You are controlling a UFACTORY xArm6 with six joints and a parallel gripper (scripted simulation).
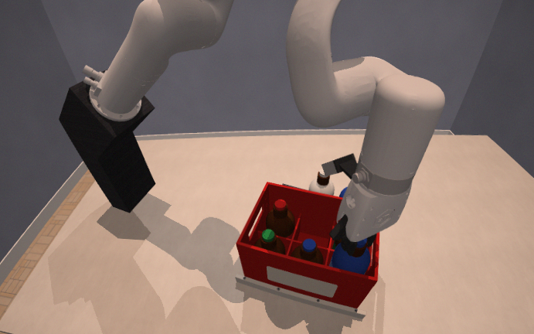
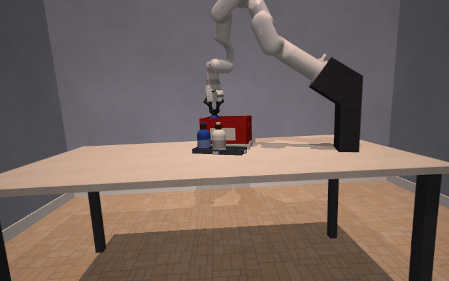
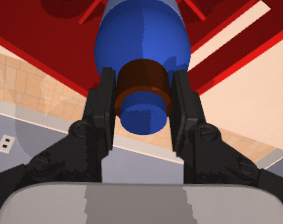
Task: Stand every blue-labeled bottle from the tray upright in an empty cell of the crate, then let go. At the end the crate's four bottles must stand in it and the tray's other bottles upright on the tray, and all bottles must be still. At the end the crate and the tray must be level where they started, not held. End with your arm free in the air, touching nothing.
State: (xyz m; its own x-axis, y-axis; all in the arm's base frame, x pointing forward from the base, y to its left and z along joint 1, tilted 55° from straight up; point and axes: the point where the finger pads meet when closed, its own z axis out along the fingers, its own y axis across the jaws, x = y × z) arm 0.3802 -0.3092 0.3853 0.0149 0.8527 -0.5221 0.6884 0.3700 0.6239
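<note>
The crate is 4 cm behind my hand, 9 cm to the left of it and 13 cm below it. From my hand the other things lie so: dark tray: 8 cm ahead, 23 cm to the left, 20 cm below; then white-labeled bottle: 8 cm ahead, 23 cm to the left, 13 cm below.
</note>
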